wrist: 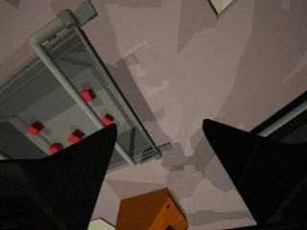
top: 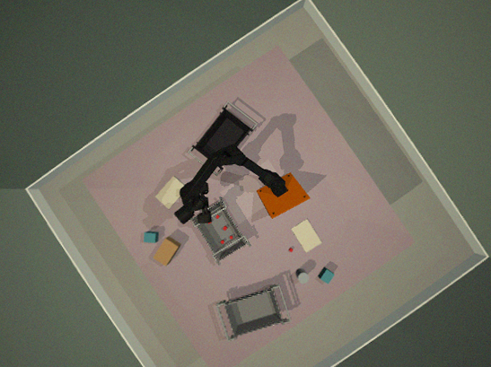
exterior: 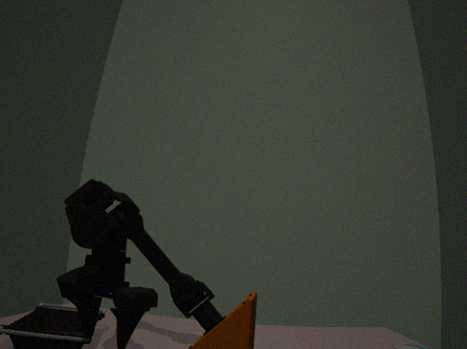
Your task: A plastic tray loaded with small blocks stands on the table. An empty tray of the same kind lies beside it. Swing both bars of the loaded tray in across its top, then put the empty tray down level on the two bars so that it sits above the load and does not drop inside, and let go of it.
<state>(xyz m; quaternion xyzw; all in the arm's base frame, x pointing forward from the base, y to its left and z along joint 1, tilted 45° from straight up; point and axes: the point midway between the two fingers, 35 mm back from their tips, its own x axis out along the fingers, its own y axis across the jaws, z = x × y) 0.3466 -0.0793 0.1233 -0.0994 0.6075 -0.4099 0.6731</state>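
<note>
Right now my gripper tip is 24 cm past the black tray, 24 cm to the left of it and 5 cm above it. From my gripper tip the other things lie so: small red cube (23 cm behind, 45 cm to the left, 9 cm below); grey cylinder (21 cm behind, 58 cm to the left, 6 cm below); tan block (32 cm ahead, 11 cm to the left, 6 cm below).
</note>
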